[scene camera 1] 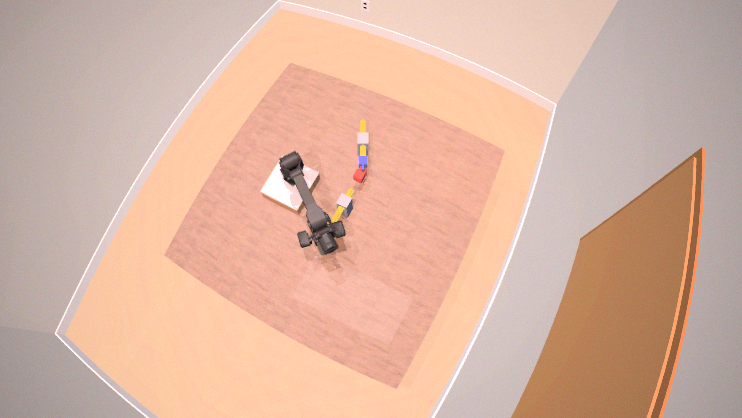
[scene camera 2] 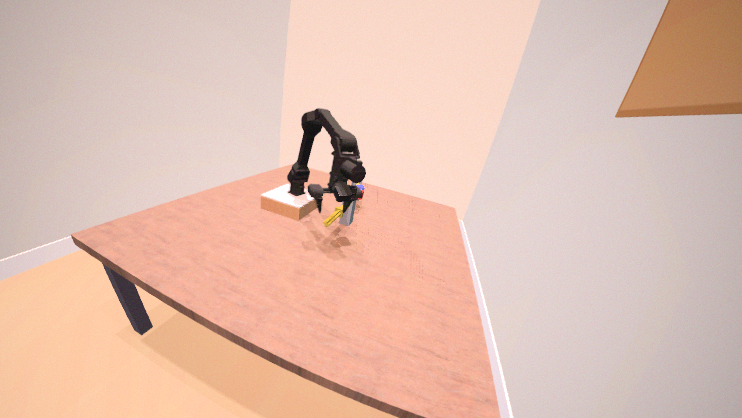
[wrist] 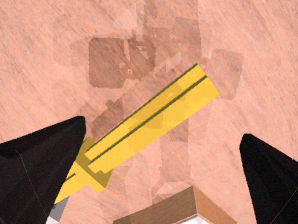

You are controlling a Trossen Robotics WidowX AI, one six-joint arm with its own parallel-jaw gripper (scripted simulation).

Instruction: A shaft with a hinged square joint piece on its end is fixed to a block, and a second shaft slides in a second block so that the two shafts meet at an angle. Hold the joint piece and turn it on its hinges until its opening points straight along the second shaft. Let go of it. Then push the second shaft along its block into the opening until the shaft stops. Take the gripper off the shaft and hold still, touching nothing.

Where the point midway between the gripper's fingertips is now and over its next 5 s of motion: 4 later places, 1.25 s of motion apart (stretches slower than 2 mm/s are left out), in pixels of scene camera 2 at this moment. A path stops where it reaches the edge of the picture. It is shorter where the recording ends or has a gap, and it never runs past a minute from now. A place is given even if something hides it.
My gripper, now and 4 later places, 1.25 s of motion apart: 331,212; 329,223; 329,227; 334,222; 338,218
